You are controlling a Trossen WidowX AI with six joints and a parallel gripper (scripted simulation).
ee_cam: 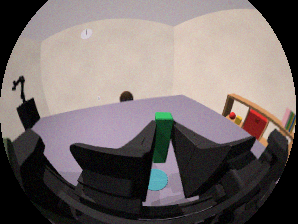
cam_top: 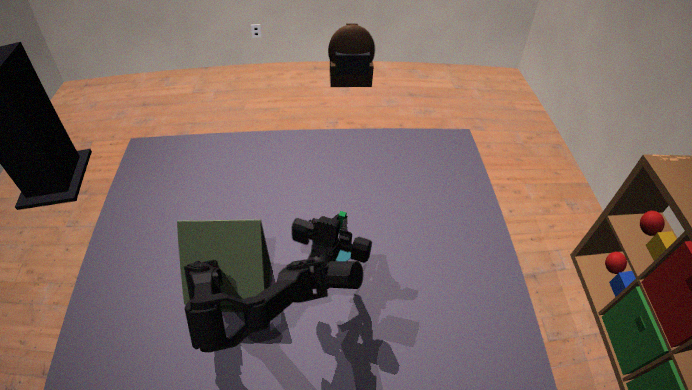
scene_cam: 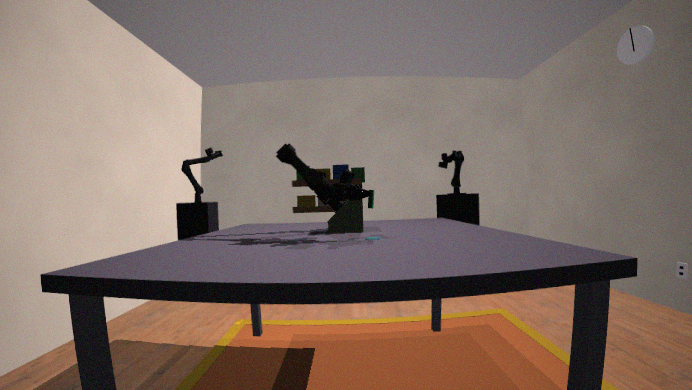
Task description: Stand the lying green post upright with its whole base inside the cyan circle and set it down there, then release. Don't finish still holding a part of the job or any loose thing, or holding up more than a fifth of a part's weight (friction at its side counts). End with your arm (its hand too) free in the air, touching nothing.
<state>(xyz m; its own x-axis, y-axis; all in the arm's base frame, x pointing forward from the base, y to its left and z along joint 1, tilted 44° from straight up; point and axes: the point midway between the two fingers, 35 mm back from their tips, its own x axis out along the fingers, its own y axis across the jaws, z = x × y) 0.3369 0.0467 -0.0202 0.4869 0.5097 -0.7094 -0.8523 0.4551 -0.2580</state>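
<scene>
The cyan circle lies 170 mm below my hand, 30 mm to the left of it and 20 mm ahead of it. Round my hand: green post: 20 mm to the left, 20 mm below, 10 mm ahead.
</scene>
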